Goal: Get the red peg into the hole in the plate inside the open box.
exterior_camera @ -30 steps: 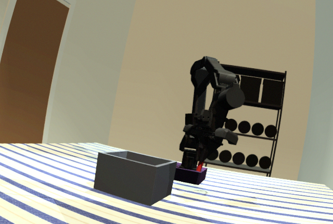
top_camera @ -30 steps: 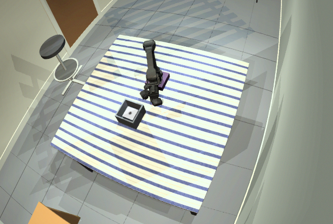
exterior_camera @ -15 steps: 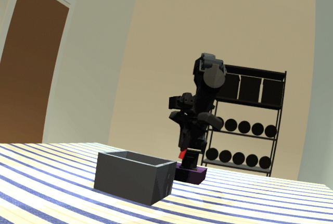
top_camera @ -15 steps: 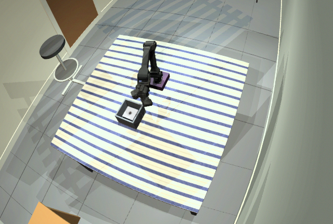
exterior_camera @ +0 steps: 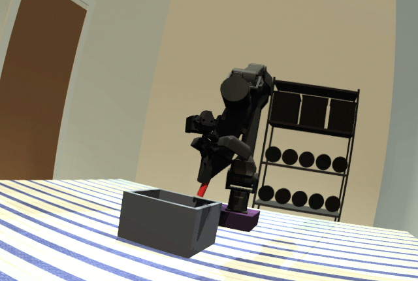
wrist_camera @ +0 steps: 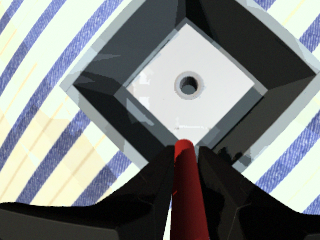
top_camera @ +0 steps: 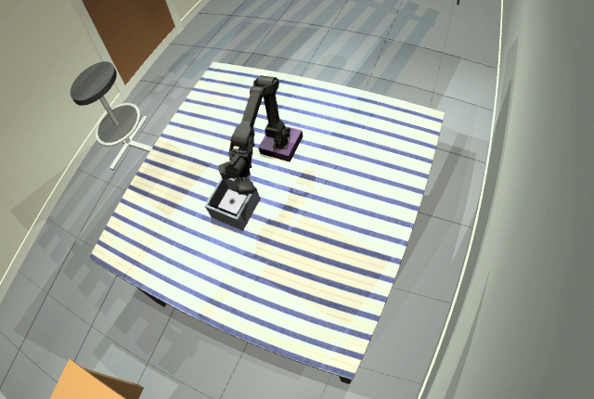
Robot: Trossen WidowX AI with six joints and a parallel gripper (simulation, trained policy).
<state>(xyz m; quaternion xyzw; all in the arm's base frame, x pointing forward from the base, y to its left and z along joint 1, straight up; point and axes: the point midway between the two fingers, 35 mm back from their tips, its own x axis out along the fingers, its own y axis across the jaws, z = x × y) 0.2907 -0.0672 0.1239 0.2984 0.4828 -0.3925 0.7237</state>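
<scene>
Now: gripper tip 1 cm to the right of the red peg, 1 cm below it and 1 cm past it. From my gripper tip the other things lie so: grey box (11 cm below, 4 cm to the right, 3 cm ahead).
</scene>
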